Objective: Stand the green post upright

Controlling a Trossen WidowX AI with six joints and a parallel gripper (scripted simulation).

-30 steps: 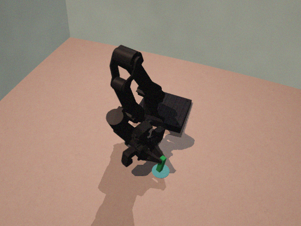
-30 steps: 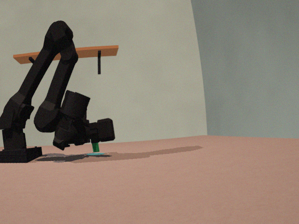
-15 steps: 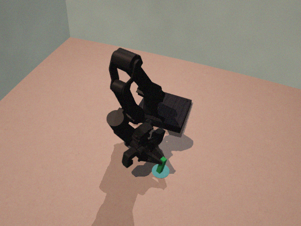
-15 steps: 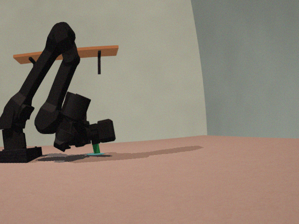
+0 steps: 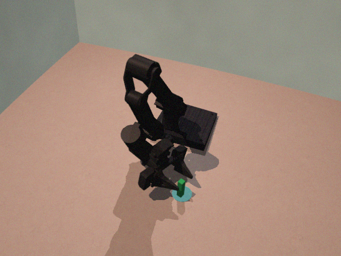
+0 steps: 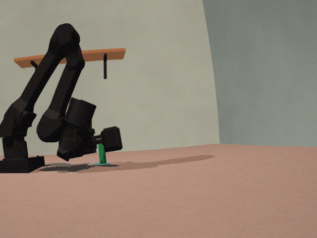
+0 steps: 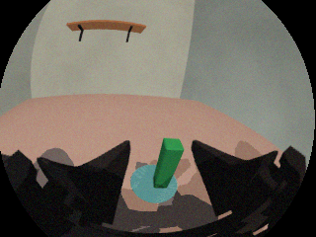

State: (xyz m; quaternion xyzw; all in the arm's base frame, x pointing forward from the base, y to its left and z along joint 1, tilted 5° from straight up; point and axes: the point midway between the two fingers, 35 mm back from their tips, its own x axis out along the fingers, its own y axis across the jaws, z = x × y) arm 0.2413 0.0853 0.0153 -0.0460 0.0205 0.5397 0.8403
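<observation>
The green post lies 3 cm below my hand, 2 cm to the left of it and 2 cm ahead of it. The rest, counted from my hand: cyan circle 6 cm below, 2 cm to the left, 1 cm ahead.
</observation>
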